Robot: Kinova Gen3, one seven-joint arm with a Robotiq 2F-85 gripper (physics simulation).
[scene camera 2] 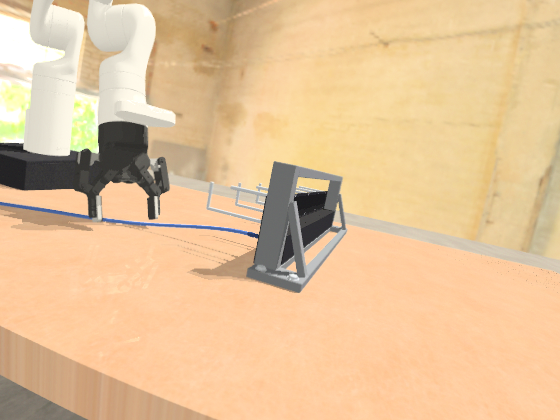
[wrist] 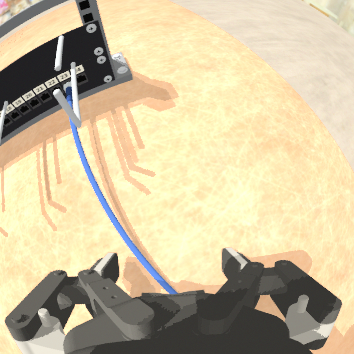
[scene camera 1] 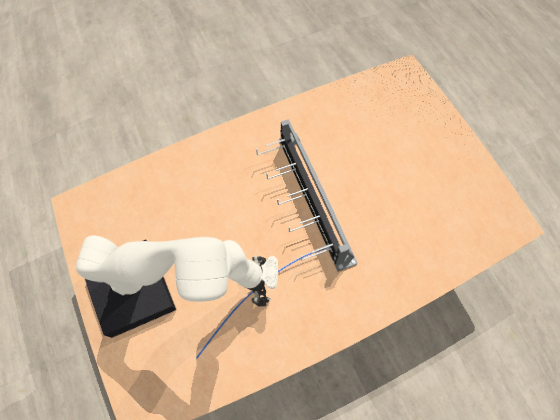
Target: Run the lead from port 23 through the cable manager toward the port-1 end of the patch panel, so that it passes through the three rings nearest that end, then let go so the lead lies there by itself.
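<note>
The blue lead [scene camera 1: 225,320] [scene camera 2: 165,225] [wrist: 100,195] runs from port 23 of the patch panel [scene camera 1: 312,192] [scene camera 2: 275,220] [wrist: 40,65], low over the table, to a loose end left of the panel. My gripper [scene camera 1: 260,281] [scene camera 2: 125,216] [wrist: 169,262] is open, low above the table in front of the port-23 end. In the wrist view the lead passes between the spread fingers, not gripped. The nearest ring [scene camera 2: 210,195] [wrist: 76,95] stands out by port 23, close to the lead; whether the lead is inside it I cannot tell. The rings toward the port-1 end [scene camera 1: 270,150] hold no lead.
Several wire rings stick out from the panel toward the arm's side. The black robot base [scene camera 1: 137,310] [scene camera 2: 45,172] stands at the table's left. The table's near edge [scene camera 2: 150,385] shows in scene camera 2. The panel's slanted foot brace [scene camera 2: 298,240] is behind it.
</note>
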